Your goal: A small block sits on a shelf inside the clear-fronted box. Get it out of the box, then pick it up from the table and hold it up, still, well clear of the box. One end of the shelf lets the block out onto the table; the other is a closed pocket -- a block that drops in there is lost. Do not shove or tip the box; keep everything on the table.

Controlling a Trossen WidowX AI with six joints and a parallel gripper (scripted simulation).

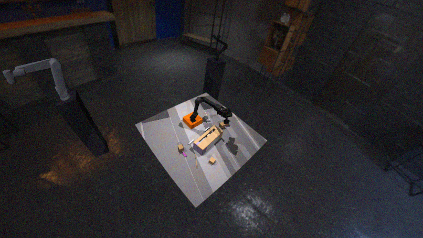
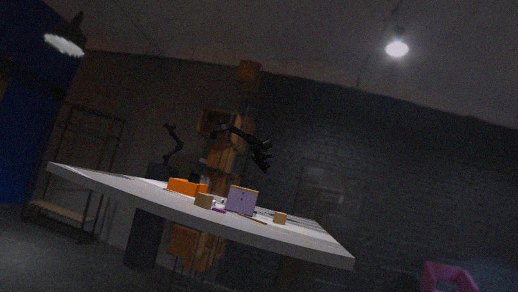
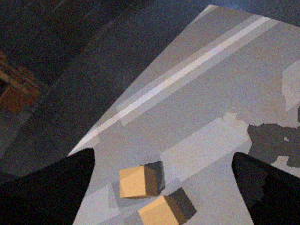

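The box lies 30 mm behind my gripper tip, 310 mm to the right of it and 220 mm below it. The rest, counted from my gripper tip: thin stick (140 mm ahead, 570 mm to the right, 280 mm below); then tan block (30 mm behind, 290 mm to the right, 200 mm below).
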